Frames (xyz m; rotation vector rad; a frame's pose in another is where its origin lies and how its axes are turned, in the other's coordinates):
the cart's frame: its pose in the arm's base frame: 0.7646 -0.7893 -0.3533 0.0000 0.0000 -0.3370
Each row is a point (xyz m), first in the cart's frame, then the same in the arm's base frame.
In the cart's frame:
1: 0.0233 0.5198 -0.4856
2: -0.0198 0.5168 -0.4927
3: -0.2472 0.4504 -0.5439
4: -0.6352 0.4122 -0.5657
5: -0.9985 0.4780 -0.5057
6: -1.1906 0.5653 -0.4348
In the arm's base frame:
1: 0.9585 -0.3064 -0.8389
2: 0.9168 -0.2950 -0.8460
3: 0.6802 -0.2825 -0.8972
4: 0.3014 -0.1903 -0.9190
5: -0.0197 -0.0080 -0.8590
6: -0.1721 0.1379 -0.7881

